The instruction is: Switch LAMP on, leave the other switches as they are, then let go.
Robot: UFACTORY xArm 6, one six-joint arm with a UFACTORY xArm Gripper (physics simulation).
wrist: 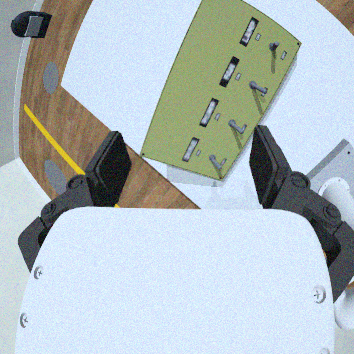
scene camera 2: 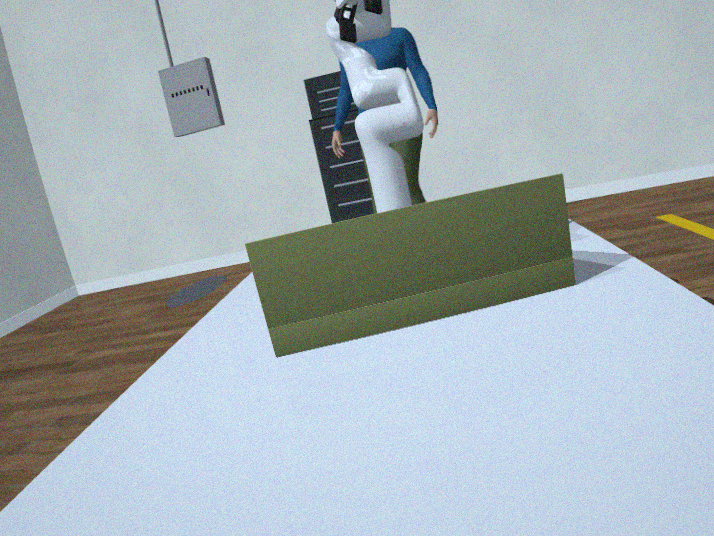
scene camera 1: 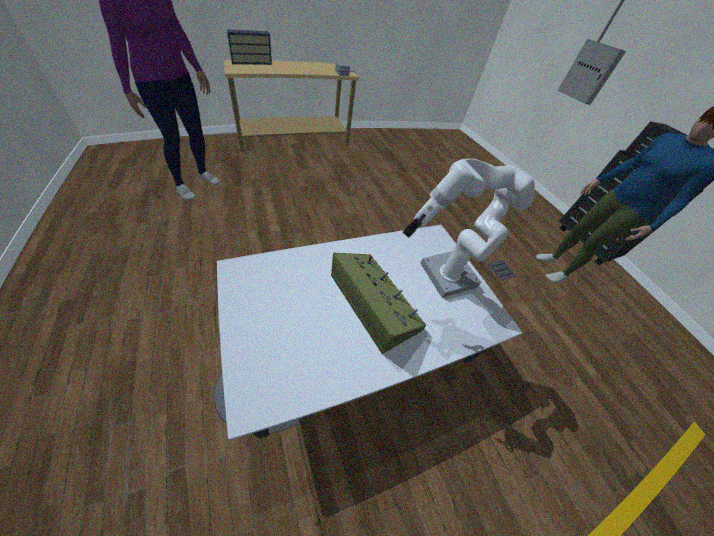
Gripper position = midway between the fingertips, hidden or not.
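Observation:
Visible: my gripper (wrist: 187, 144), together with a switch box (wrist: 209, 85).

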